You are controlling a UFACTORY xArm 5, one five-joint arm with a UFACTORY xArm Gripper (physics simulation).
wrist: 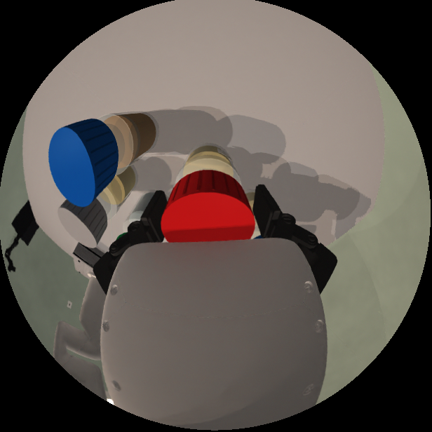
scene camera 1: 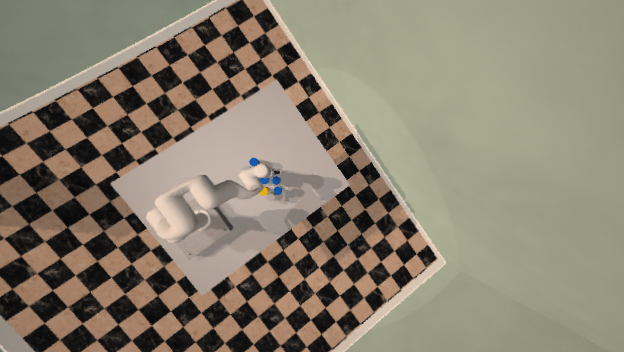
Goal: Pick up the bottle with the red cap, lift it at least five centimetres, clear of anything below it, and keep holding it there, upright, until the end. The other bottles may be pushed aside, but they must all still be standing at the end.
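Places are measured from the arm's base along level axes (x left, y back, z up), in centimetres.
Pixels of known places: arm's base, origin of its link: (scene camera 1: 200,219).
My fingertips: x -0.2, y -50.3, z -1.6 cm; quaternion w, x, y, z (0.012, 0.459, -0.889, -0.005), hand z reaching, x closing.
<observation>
Ahead of a thing's pixels: the offset from my fingertips to its middle. Level surfaces: height alone.
The red-capped bottle (wrist: 207,215) stands in the middle of the wrist view, its pale body partly hidden under the cap. In scene camera 1 the arm's wrist mostly hides it. My gripper (wrist: 210,199) is open, with one black finger on each side of the red cap and a gap visible beside each. A blue-capped bottle @[dx +10.3, dy +2.6, dz +0.1 cm] (wrist: 84,162) (scene camera 1: 254,161) and a grey-capped bottle (wrist: 82,220) stand to the left in the wrist view. A sliver of green cap (wrist: 121,235) shows behind the left finger, and a sliver of blue cap (wrist: 259,237) near the right one.
In scene camera 1, blue caps @[dx -2.8, dy +4.0, dz +4.1 cm] (scene camera 1: 264,181) @[dx -7.4, dy -1.7, dz +4.1 cm] (scene camera 1: 276,180) @[dx -13.4, dy +1.1, dz +4.1 cm] (scene camera 1: 278,191) and a yellow cap @[dx -8.5, dy +8.7, dz +4.1 cm] (scene camera 1: 264,191) stand close together beside the arm's wrist. The bottles are on a pale grey surface @[dz -5.1 cm] (scene camera 1: 240,125) surrounded by checkered floor (scene camera 1: 350,252).
</observation>
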